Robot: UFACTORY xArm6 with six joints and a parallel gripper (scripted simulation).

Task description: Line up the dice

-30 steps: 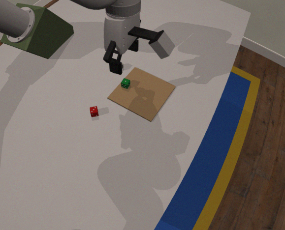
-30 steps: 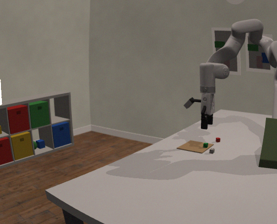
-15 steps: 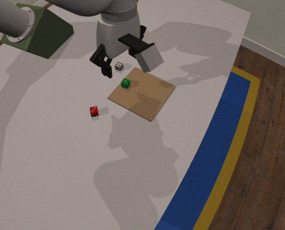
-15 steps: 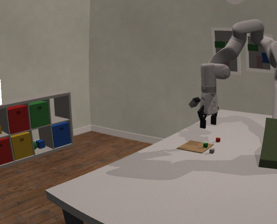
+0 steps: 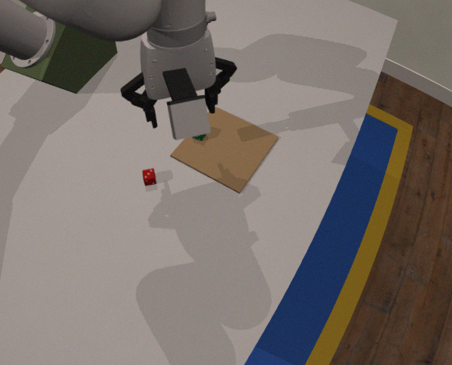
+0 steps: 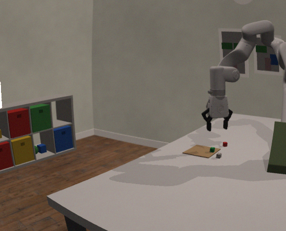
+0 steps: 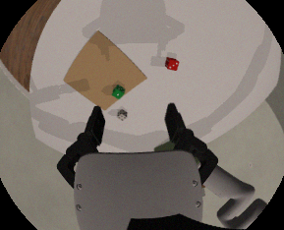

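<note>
Now: the red die 10 cm below my hand, 8 cm to the right of it and 3 cm behind it. Round my hand: tan mat (11 cm below, 6 cm ahead, 4 cm to the left); then green die (10 cm below, 4 cm to the left, 1 cm ahead); then white die (10 cm to the left, 10 cm below, 4 cm behind).
</note>
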